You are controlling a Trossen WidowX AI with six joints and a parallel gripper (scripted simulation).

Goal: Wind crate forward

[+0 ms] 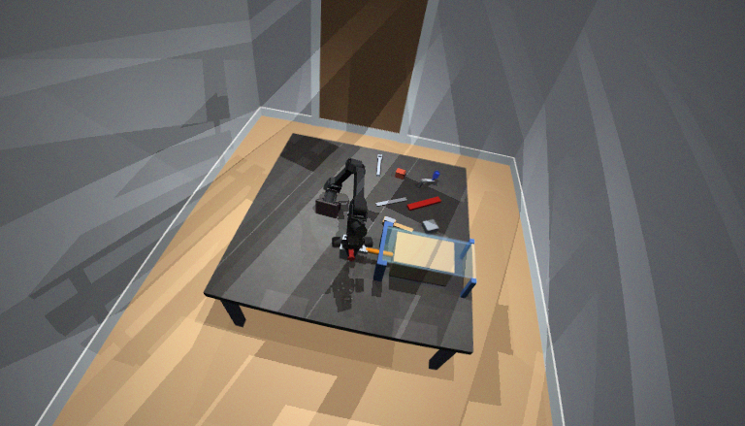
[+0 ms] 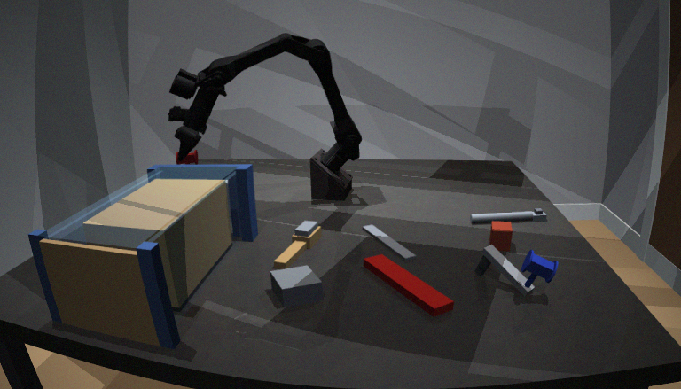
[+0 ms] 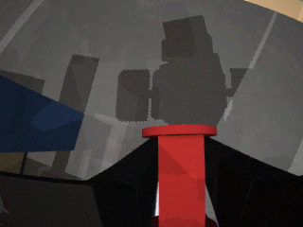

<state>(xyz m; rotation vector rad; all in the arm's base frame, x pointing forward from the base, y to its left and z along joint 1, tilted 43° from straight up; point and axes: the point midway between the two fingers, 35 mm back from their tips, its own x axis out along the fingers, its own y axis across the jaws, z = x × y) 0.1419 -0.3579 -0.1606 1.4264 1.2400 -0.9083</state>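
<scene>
Right now my gripper tip is 2 cm to the right of the red spool-shaped grip and 1 cm above it. The rest, counted from my gripper tip: grey winch: 11 cm to the left, 11 cm below, 3 cm behind; clear-panelled cubby: 39 cm ahead, 7 cm to the left, 3 cm below; wooden-handled tool: 33 cm to the left, 24 cm ahead, 13 cm below.
</scene>
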